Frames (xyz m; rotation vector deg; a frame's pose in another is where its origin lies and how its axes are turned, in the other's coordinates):
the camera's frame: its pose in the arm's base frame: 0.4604 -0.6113 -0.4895 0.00 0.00 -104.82
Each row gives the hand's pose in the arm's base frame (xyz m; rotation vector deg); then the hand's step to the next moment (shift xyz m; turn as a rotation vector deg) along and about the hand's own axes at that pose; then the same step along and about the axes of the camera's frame.
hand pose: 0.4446 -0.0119 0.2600 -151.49 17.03 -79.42
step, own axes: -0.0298 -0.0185 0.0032 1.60 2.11 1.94
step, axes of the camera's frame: -0.0213 -0.0180 -0.0216 1.71 2.79 -0.28
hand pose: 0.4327 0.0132 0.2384 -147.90 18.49 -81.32
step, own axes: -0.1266 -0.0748 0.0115 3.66 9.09 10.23
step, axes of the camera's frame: -0.0910 -0.0743 -0.0891 6.44 11.67 -4.80
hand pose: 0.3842 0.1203 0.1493 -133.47 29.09 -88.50
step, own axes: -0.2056 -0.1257 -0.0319 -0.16 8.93 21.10
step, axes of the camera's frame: -0.1734 -0.1365 -0.1019 1.87 19.46 -11.95
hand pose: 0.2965 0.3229 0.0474 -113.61 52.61 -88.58
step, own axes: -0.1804 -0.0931 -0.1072 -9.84 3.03 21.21
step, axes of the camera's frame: -0.1661 -0.1566 -0.0245 -8.88 16.62 -14.16
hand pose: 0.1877 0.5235 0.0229 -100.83 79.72 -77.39
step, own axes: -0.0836 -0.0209 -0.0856 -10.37 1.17 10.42
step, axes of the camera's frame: -0.0788 -0.0908 0.0175 -9.48 7.08 -8.80
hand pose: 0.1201 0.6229 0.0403 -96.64 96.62 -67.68
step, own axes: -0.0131 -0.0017 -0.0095 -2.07 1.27 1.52
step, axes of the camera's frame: -0.0133 -0.0089 0.0032 -1.63 0.41 -2.32
